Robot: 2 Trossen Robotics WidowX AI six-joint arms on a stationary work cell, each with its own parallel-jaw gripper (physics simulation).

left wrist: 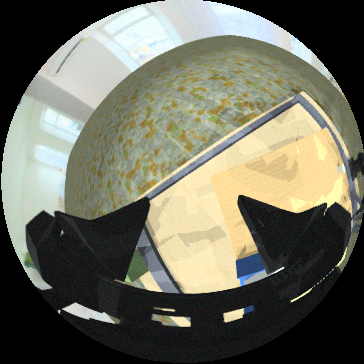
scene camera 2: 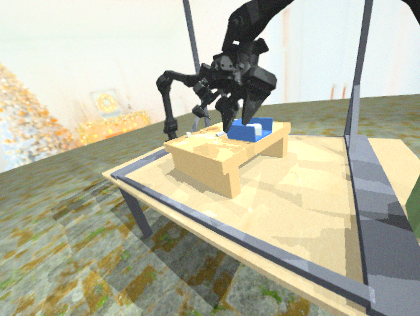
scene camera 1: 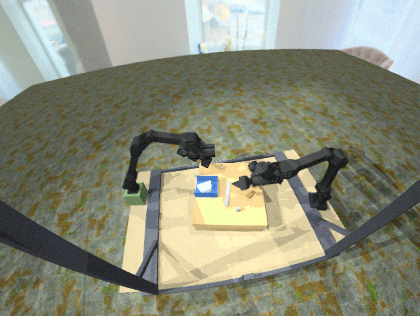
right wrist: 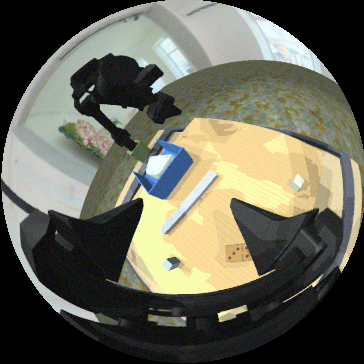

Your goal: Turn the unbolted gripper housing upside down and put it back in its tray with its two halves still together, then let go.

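The white gripper housing lies in the blue tray on the raised wooden platform. Which side of it faces up, and the seam between its halves, are too small to tell. My left gripper is open and empty, above and behind the tray in scene camera 1; part of the tray shows low in the left wrist view, behind a finger. My right gripper is open and empty, above the platform to the right of the tray in scene camera 1.
A light grey bar lies right of the tray in scene camera 1. A small cube, another pale block and a domino-like tile lie on the platform. A green box stands by the left arm's base.
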